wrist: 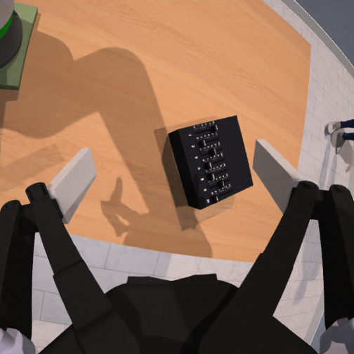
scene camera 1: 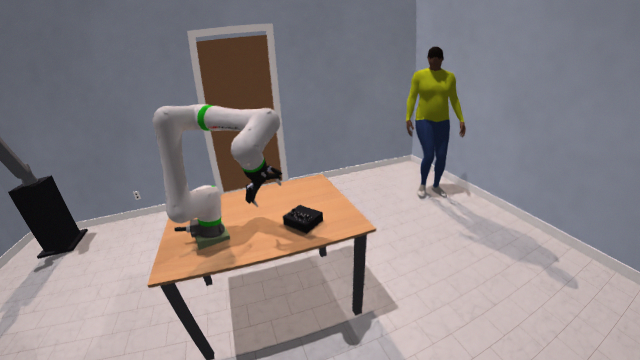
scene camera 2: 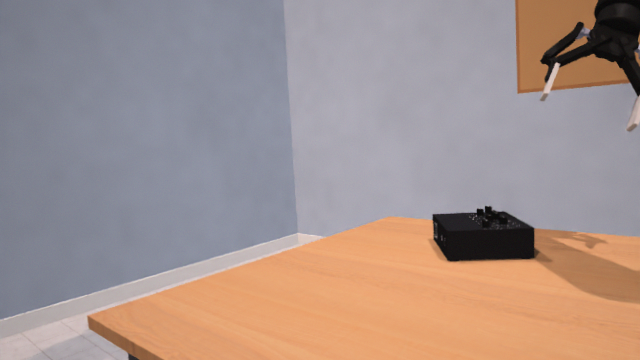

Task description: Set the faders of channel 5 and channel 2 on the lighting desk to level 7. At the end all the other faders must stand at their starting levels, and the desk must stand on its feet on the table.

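Where they show: gripper, fingertip midpoint: (scene camera 1: 267,194) (scene camera 2: 587,112); arm's base at its link origin: (scene camera 1: 210,230).
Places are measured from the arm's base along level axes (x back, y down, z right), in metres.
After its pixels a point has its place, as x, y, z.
Note:
The lighting desk (scene camera 1: 303,218) {-0.488, -0.020, 0.135} (scene camera 2: 490,245) {-0.454, 0.007, 0.026} (wrist: 241,150) is a black box standing upright on the table (scene camera 1: 335,200) {-0.758, 0.035, -0.046} (scene camera 2: 300,300) {-0.627, 0.035, -0.274} (wrist: 250,55). Its feet are hidden. In the wrist view its top shows a row of several black faders (wrist: 209,166) with white scale marks, their knobs at differing positions. The digits are too small to tell which fader is channel 5 or channel 2, or their levels. My gripper (scene camera 1: 268,193) {-0.323, -0.210, 0.149} (scene camera 2: 588,114) {-0.323, -0.210, 0.149} (wrist: 172,156) is wide open and empty. It hangs well above the table, apart from the desk, on the arm-base side of it.
The arm's green base plate (scene camera 1: 213,240) {-0.010, 0.010, 0.083} (wrist: 27,50) is at the table's other end. A person in a yellow top (scene camera 1: 434,95) stands on the floor beyond the table near the wall corner. Their feet (wrist: 336,127) show in the wrist view. A black pedestal (scene camera 1: 47,215) stands at the far left.

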